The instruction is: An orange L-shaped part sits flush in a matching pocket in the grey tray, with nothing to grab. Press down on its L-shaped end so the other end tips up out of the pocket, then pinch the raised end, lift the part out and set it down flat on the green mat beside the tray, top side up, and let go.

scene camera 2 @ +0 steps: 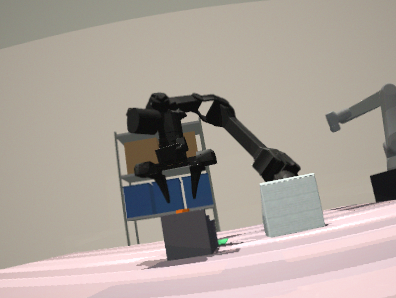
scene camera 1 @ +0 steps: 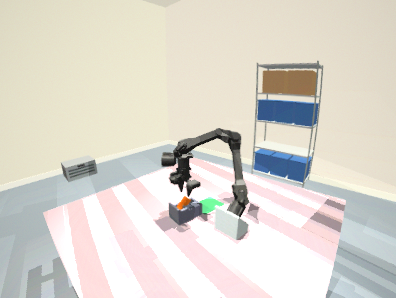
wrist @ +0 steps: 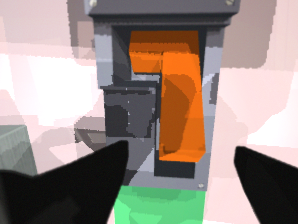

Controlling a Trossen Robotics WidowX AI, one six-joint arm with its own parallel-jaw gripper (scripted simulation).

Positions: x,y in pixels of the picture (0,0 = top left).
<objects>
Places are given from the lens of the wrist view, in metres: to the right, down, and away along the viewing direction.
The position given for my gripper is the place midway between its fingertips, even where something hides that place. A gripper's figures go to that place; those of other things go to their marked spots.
my gripper [wrist: 180,151]: 0.02, 0.02, 0.10
orange L-shaped part [wrist: 175,54]: 0.02, -0.05, 0.16
</objects>
